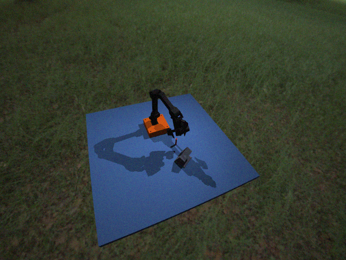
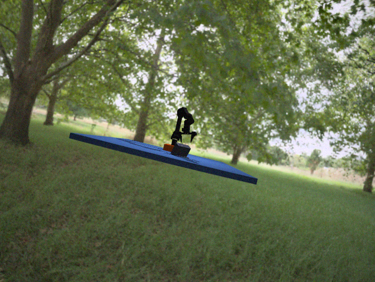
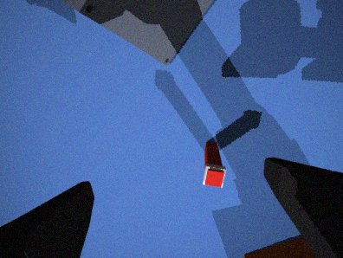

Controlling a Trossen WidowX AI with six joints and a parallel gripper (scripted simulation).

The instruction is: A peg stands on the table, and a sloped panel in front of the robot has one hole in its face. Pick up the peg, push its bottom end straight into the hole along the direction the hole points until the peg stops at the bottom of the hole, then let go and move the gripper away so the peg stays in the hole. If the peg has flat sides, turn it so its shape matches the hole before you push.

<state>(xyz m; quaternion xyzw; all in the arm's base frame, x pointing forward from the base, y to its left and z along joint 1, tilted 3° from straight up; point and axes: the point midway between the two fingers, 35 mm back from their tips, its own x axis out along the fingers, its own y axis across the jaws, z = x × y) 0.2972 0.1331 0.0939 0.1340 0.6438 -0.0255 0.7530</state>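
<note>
Now: gripper tip 3 cm past the square peg, 1 cm to the left of it and 7 cm above it. Round my gripper tip: grey sloped panel 15 cm ahead, 2 cm to the right, 8 cm below.
</note>
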